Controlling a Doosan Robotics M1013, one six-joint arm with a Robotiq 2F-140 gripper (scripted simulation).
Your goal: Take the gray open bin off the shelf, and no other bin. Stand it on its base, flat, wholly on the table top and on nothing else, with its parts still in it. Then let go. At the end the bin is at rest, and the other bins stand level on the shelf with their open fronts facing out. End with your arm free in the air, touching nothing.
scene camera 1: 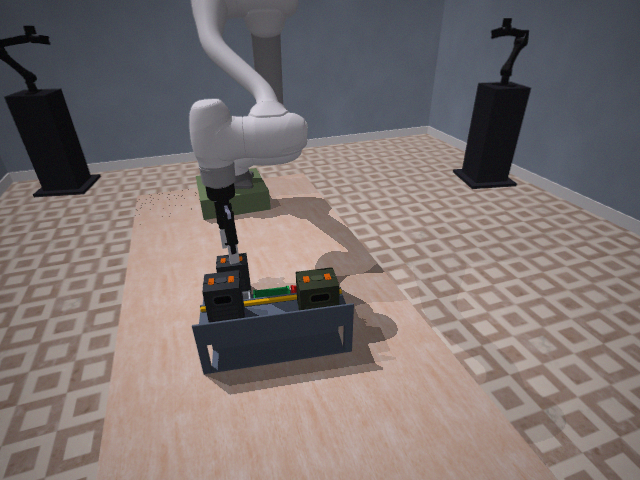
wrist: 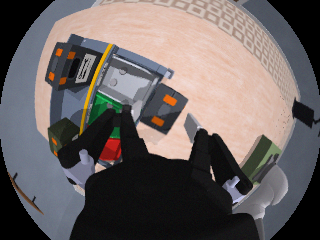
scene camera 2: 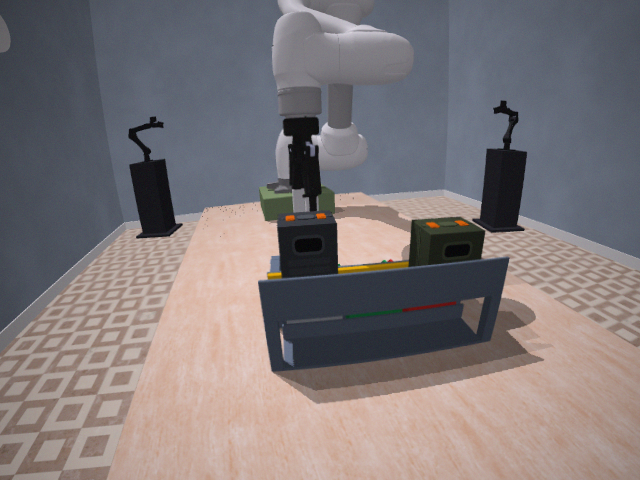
Scene:
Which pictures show the gripper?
Scene camera 1, the wrist view and scene camera 2: all of them.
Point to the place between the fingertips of the gripper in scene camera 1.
At 230, 254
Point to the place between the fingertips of the gripper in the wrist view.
163, 113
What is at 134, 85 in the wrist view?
A gray bin.

